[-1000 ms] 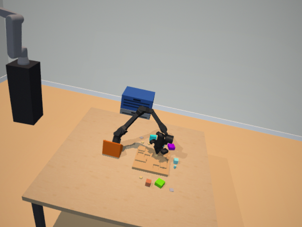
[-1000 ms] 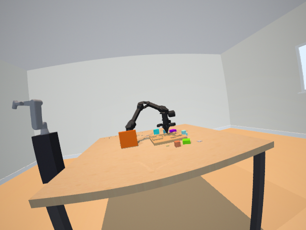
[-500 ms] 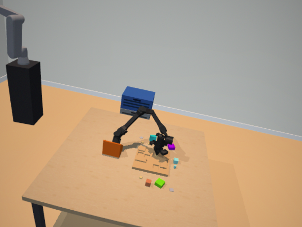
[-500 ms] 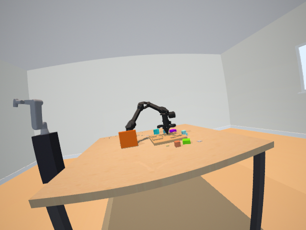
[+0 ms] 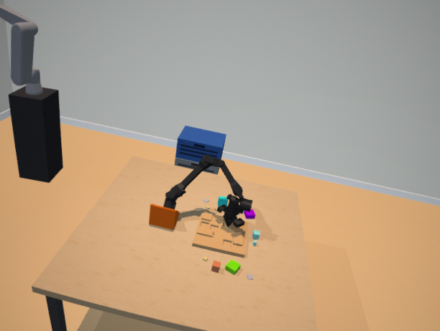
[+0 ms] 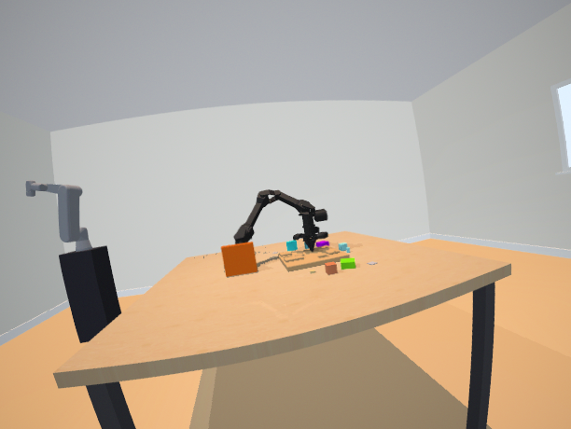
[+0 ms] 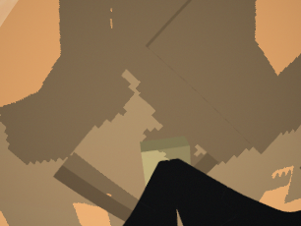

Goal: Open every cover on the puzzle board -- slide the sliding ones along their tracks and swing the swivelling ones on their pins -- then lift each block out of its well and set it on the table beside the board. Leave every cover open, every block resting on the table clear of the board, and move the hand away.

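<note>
My gripper tip is now 4 cm past the wooden puzzle board and 4 cm to the left of it. Also, from my gripper tip: blue-teal cube 5 cm ahead, 18 cm to the left; then purple block 14 cm ahead, 17 cm to the left, 1 cm below; then light cyan block 17 cm ahead, 3 cm to the right.
</note>
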